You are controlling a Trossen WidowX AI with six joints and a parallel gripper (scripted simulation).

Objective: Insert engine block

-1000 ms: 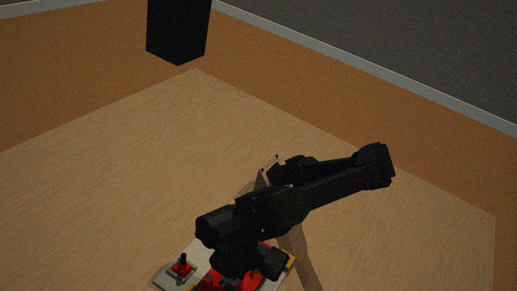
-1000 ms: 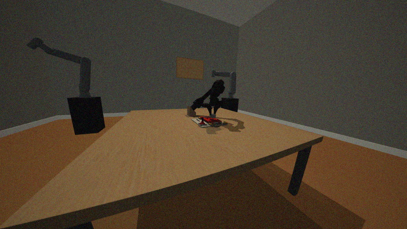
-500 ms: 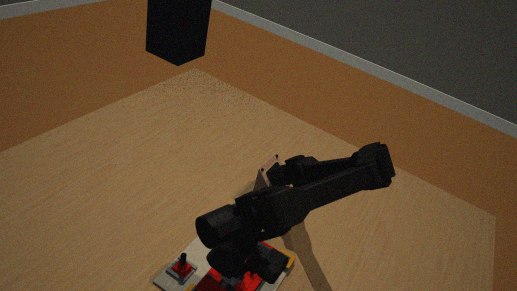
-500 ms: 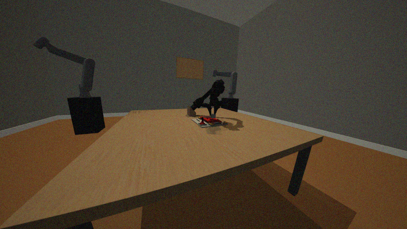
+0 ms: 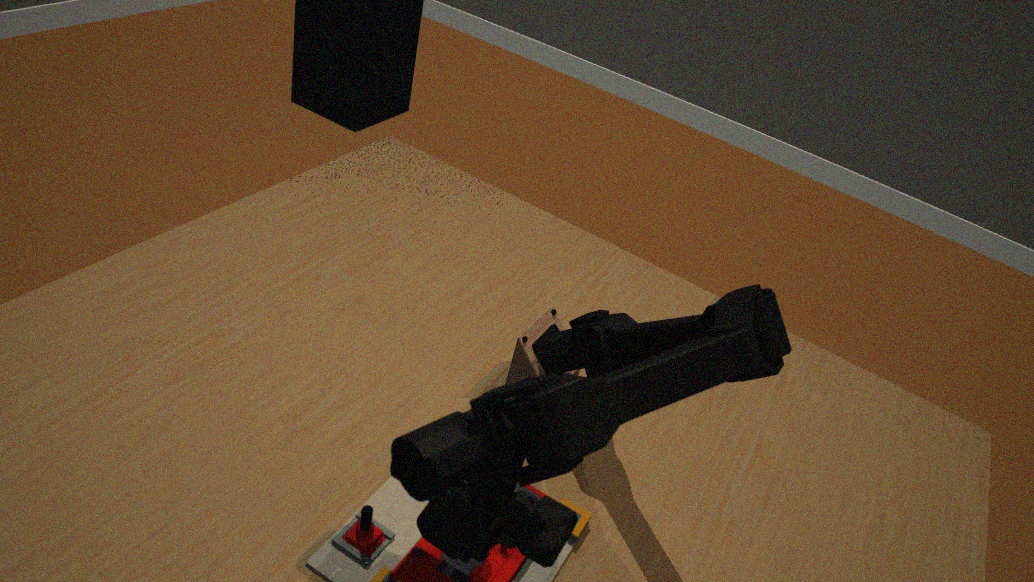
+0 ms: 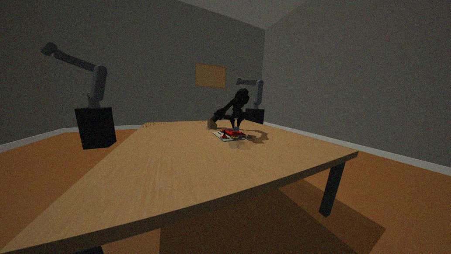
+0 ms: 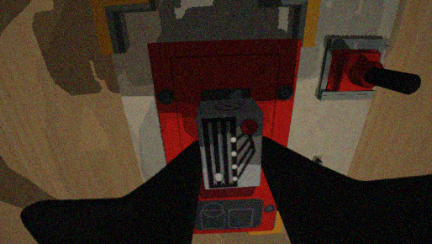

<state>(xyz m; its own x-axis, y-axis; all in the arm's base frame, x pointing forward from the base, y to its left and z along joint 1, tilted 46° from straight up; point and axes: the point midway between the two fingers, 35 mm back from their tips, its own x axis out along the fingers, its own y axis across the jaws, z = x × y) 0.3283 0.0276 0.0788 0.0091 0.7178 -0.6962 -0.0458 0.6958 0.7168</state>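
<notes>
Now: gripper tip 5 cm above the grey base plate, 2 cm past it and 1 cm to the left of it. From my gripper tip the other things lie so: grey engine block (1 cm below).
</notes>
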